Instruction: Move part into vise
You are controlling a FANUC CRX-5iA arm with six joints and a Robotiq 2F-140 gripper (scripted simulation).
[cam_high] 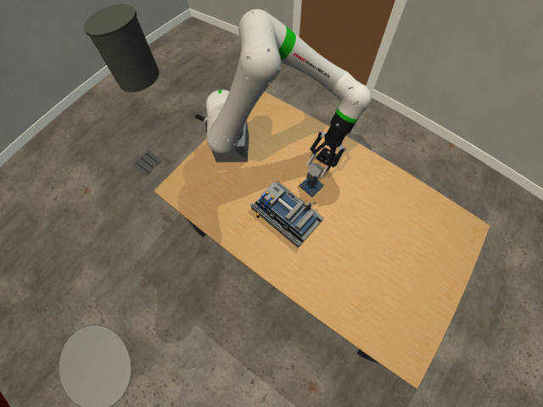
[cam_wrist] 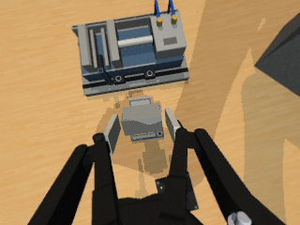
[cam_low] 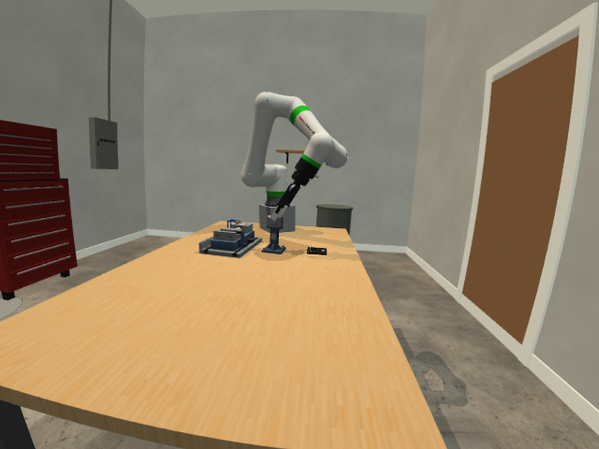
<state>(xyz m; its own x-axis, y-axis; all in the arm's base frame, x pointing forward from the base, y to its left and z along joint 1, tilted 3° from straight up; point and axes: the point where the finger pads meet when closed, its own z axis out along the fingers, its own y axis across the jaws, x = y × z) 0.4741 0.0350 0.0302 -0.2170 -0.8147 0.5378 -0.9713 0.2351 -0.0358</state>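
The part is 3 cm below my hand and 1 cm to the right of it. Also, from my hand: white cylinder rod: 20 cm to the right, 10 cm below, 5 cm behind; work stop: 17 cm to the right, 9 cm below, 4 cm ahead; moving jaw: 21 cm to the right, 10 cm below.
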